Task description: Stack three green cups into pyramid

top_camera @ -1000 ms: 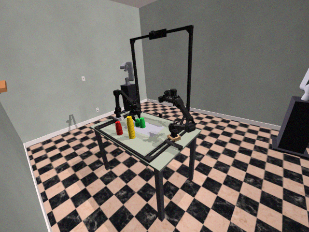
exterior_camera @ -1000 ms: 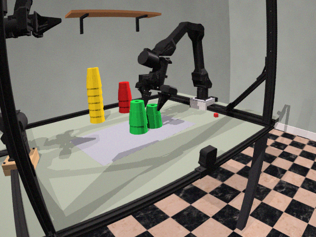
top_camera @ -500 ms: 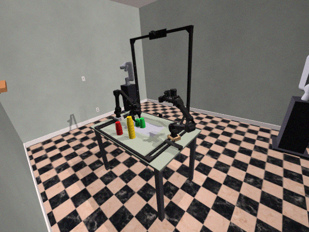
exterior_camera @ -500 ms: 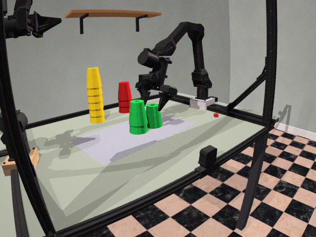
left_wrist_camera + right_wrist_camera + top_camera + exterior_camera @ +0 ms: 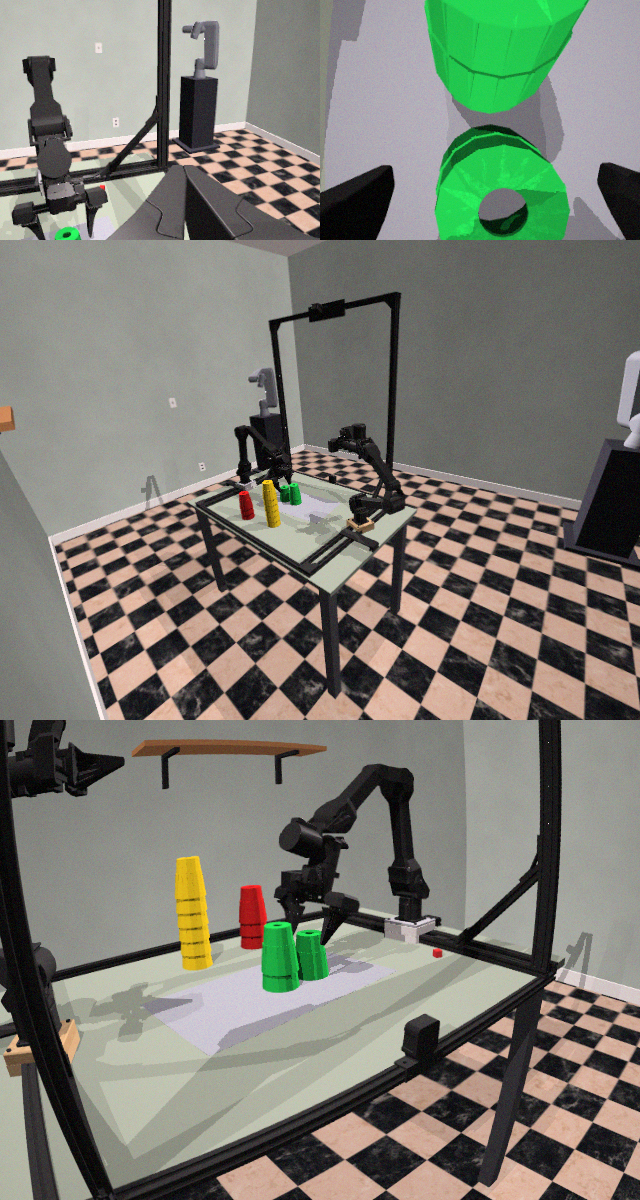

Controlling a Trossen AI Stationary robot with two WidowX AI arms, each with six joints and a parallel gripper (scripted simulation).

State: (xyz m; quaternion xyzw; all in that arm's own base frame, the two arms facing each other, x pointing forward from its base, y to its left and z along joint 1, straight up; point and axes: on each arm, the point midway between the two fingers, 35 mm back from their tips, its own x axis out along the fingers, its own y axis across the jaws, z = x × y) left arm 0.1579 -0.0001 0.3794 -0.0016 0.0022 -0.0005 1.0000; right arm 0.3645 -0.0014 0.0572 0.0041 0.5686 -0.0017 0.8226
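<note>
Now: right hand 100 mm to the right of the grey mat and 110 mm above it. Also, from my right hand: red cube (130 mm behind, 270 mm to the right, 100 mm below).
My left hand is 42 cm above the grey mat, 30 cm to the left of it and 4 cm short of it. The rest, counted from my left hand: red cube (67 cm to the right, 41 cm below, 8 cm behind).
</note>
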